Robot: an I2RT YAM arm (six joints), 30 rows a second.
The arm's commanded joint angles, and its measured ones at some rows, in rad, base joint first. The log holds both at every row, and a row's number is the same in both.
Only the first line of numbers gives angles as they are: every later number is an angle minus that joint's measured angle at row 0.
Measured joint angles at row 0: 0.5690 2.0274 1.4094 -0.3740 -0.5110 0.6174
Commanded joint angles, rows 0 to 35: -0.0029 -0.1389 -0.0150 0.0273 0.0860 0.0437; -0.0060 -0.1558 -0.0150 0.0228 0.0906 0.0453; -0.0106 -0.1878 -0.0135 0.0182 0.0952 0.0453; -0.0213 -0.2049 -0.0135 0.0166 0.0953 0.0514; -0.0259 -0.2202 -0.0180 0.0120 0.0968 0.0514; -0.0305 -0.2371 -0.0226 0.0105 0.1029 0.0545; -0.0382 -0.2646 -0.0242 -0.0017 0.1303 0.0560; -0.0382 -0.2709 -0.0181 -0.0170 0.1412 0.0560; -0.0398 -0.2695 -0.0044 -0.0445 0.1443 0.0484; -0.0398 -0.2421 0.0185 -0.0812 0.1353 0.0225; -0.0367 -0.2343 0.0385 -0.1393 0.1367 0.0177; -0.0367 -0.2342 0.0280 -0.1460 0.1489 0.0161; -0.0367 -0.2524 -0.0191 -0.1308 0.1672 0.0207; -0.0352 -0.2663 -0.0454 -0.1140 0.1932 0.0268; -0.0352 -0.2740 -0.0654 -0.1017 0.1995 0.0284; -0.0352 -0.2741 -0.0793 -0.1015 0.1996 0.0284; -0.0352 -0.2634 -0.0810 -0.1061 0.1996 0.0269; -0.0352 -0.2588 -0.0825 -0.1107 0.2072 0.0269; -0.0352 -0.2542 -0.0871 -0.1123 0.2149 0.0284; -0.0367 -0.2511 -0.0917 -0.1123 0.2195 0.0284; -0.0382 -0.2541 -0.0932 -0.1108 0.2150 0.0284; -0.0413 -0.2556 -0.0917 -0.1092 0.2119 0.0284; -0.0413 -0.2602 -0.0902 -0.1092 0.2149 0.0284; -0.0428 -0.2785 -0.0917 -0.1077 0.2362 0.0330; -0.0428 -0.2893 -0.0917 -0.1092 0.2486 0.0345; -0.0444 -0.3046 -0.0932 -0.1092 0.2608 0.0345; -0.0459 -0.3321 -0.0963 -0.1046 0.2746 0.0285; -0.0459 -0.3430 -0.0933 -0.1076 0.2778 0.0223; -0.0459 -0.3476 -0.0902 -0.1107 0.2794 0.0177; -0.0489 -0.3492 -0.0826 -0.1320 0.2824 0.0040; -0.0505 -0.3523 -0.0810 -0.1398 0.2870 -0.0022; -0.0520 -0.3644 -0.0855 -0.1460 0.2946 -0.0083; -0.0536 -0.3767 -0.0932 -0.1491 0.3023 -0.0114; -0.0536 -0.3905 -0.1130 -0.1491 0.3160 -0.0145; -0.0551 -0.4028 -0.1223 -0.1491 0.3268 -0.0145; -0.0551 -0.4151 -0.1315 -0.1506 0.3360 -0.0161
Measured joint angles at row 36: -0.0489 -0.3499 -0.1107 -0.1332 0.2766 0.0080
